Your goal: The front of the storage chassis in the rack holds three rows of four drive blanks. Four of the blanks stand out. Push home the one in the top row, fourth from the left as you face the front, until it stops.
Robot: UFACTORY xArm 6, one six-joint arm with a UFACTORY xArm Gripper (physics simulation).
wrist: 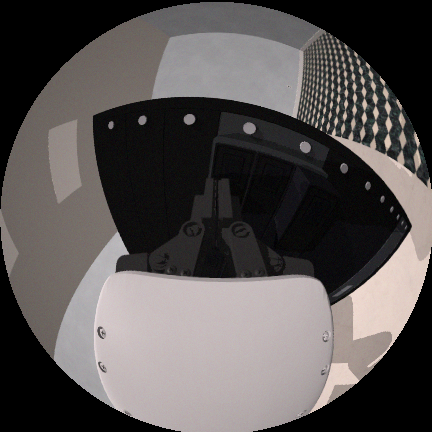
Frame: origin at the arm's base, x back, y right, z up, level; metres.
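Where they show: gripper, fingertip midpoint: (216, 193).
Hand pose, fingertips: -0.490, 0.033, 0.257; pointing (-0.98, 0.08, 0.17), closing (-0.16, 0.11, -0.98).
Note:
Each offset is from my fingertips to the top centre of the thing, as dx, dy, dz. "pt": to the spot under its first point. Level surfaces: height alone.
The storage chassis (270, 151) is dark and shows at the centre and right of the wrist view, under a grey ledge. Dark drive blanks show below its top edge: one @(pt +0.000, +0.028, -0.008) (233, 162) just up and right of the fingertips, one @(pt +0.001, +0.028, -0.035) (272, 172) to its right, and another @(pt +0.027, +0.022, -0.065) (316, 212) farther right past a lighter vertical face. The blanks are too dark to number by row and column. My gripper (216, 193) is shut and empty. Its tips overlap the left edge of the visible blanks; whether they touch anything cannot be told. The fingers and gripper body hide the lower part of the chassis.
The dark rack (150, 175) surrounds the chassis, with a row of round pale studs @(pt -0.014, +0.052, +0.030) (189, 119) along its upper edge. A brown-grey wall (40, 100) is at left, a patterned surface (360, 100) at upper right, and a pale surface with shadows @(dz -0.447) (370, 320) at lower right.

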